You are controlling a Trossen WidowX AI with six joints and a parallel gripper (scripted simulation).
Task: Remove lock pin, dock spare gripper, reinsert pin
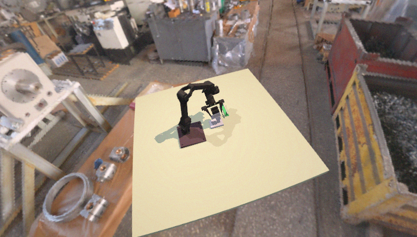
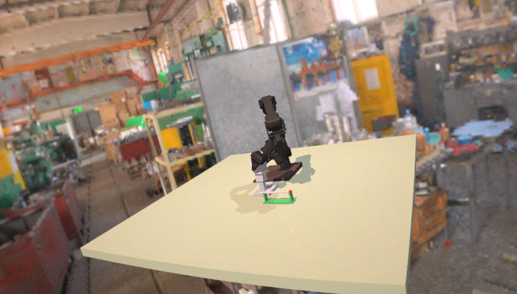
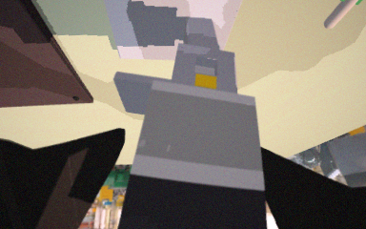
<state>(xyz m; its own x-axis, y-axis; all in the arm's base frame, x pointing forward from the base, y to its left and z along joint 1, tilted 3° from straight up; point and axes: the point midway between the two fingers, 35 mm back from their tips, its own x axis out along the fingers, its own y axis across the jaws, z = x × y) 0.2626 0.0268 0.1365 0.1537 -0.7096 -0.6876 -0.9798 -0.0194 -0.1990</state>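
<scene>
Now: gripper tip 1 cm to the right of the spare gripper and 1 cm below it. Also, from my gripper tip: green cradle (13 cm to the left, 10 cm below, 10 cm ahead); mount (7 cm below, 1 cm to the left).
</scene>
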